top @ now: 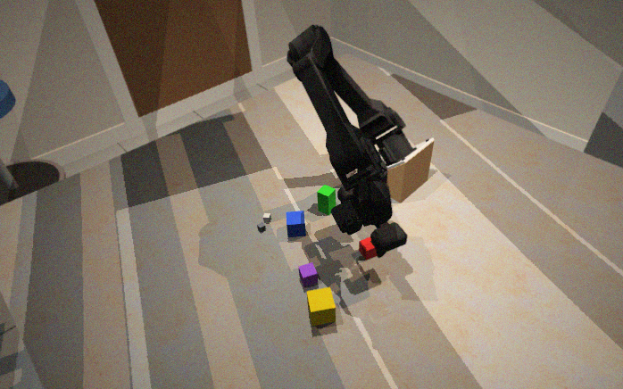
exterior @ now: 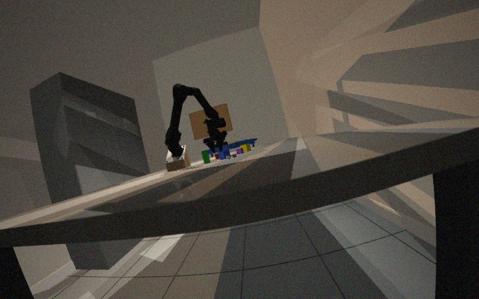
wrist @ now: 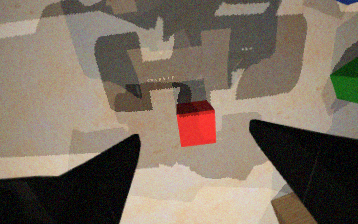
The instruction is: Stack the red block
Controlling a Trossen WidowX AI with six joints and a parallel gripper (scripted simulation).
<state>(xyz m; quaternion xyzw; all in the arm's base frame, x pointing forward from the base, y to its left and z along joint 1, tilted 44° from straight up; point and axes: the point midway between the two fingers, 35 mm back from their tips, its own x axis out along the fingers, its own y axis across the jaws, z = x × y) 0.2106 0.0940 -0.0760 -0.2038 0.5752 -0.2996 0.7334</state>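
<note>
Right now the red block is 2 cm below my gripper tip. From my gripper tip the other things lie so: purple block (15 cm ahead, 3 cm to the right, 2 cm below); yellow block (17 cm ahead, 6 cm to the left, 2 cm below); blue block (16 cm to the right, 8 cm ahead, 2 cm below).
</note>
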